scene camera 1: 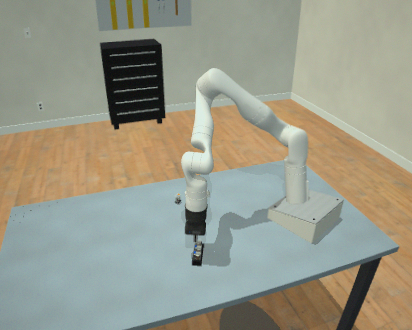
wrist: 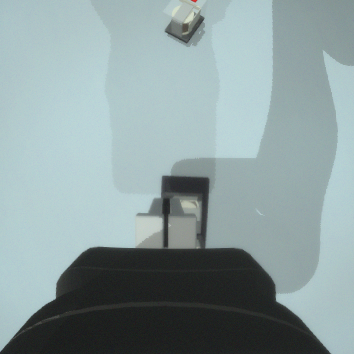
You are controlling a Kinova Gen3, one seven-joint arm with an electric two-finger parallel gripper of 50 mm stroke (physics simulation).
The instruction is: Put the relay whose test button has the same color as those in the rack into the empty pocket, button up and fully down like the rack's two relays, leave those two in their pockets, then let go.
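Places are measured from the arm's base along level axes (x ahead, y left, z up), in millimetres.
Pixels of known places: gripper, fingertip midpoint: [scene camera 1: 195, 240] [wrist: 165, 214]; arm's base, link origin: [scene camera 1: 296, 199].
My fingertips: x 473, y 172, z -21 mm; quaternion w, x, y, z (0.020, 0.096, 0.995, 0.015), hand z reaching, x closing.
Ahead of a thing's pixels: the offset from my fingertips to its top centre. Level surfaces: height alone.
My gripper [scene camera 1: 196, 239] [wrist: 165, 214] is shut with no relay between its fingers. Its tips are just above or at the black rack @(dx -5, dy +33, dz -26 mm) [scene camera 1: 197, 262] [wrist: 185, 184], over its left side in the wrist view. Relays with blue buttons @(dx +2, dy +64, dz +0 mm) [scene camera 1: 195, 253] stand in the rack in the scene view; how deep they sit cannot be told. In the wrist view the fingers hide most of a relay @(dx -10, dy +2, dz +1 mm) [wrist: 192, 205] in the rack. A loose relay with a red button @(dx -38, dy -140, dz -5 mm) [wrist: 185, 21] stands on the table at the top of the wrist view, apart from the rack.
A small relay @(dx +45, dy -321, dz -5 mm) [scene camera 1: 177, 199] stands on the blue-grey table @(dz -49 mm) [scene camera 1: 100, 250] left of the arm. Another small light thing [scene camera 1: 208, 193] shows partly behind the arm. The robot base [scene camera 1: 306, 215] stands at the right. The arm's shadow falls beside the rack.
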